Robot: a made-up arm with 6 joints. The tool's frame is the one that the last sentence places.
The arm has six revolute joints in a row. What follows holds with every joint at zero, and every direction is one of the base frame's.
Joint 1 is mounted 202.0 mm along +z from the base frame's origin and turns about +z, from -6.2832 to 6.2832 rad.
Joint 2 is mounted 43.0 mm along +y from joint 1 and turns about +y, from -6.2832 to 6.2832 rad.
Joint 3 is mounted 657.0 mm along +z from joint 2 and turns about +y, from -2.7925 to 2.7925 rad.
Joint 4 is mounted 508.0 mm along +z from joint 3 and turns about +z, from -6.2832 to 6.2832 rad.
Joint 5 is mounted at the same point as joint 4 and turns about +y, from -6.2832 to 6.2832 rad.
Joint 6 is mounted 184.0 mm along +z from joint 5 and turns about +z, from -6.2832 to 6.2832 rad.
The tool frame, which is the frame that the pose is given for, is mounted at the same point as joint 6; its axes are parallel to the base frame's.
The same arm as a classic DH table. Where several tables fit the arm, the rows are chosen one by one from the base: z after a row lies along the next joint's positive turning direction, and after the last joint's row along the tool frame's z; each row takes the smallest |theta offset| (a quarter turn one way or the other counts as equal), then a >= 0, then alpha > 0; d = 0 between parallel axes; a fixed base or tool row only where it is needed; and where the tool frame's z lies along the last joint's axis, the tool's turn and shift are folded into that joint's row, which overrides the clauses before.
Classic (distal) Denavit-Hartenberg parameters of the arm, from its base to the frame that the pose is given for. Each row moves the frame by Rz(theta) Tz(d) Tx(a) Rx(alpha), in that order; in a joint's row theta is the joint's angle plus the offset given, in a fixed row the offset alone. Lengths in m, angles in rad.
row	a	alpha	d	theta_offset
joint 1	0	-1.5708	0.202	0
joint 2	0.657	0	0	-1.5708
joint 3	0	1.5708	0.043	1.5708
joint 4	0	-1.5708	0.508	0
joint 5	0	1.5708	0	0
joint 6	0	0	0.184	0
Joint limits (rad, base to tool): -6.2832..6.2832 -6.2832..6.2832 -2.7925..2.7925 -6.2832..6.2832 -6.2832..6.2832 -6.2832..6.2832

